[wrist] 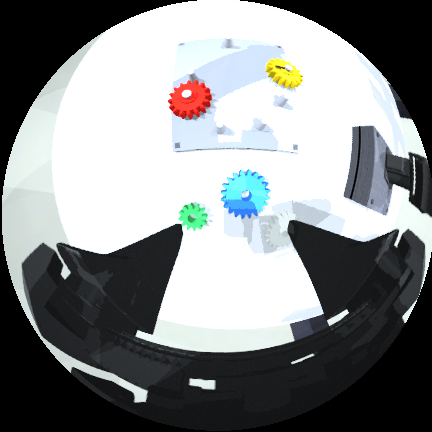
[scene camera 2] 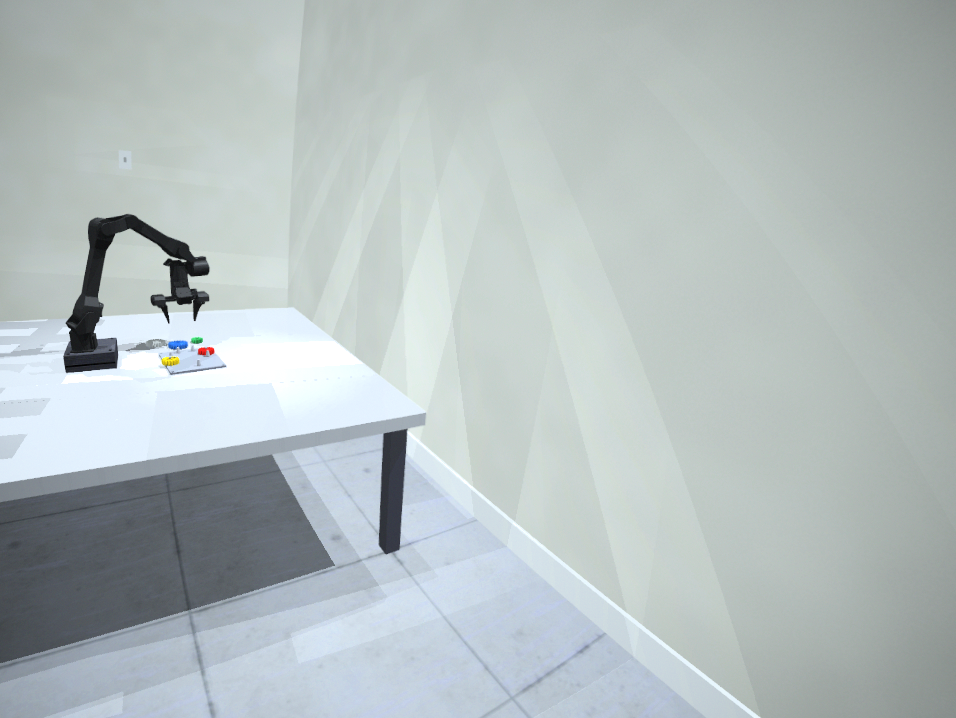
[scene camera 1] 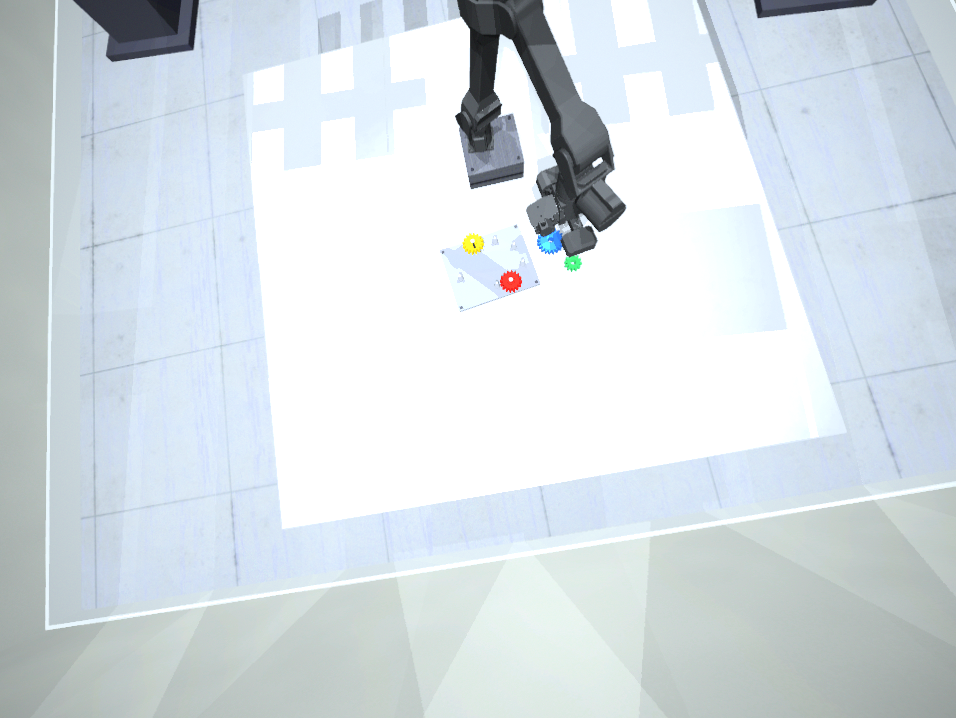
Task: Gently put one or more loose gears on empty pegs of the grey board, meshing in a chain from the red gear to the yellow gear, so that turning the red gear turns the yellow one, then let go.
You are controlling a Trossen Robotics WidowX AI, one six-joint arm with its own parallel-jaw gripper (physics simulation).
The gripper is open and holds nothing. Also in view: a blue gear. A white gear rests on the table.
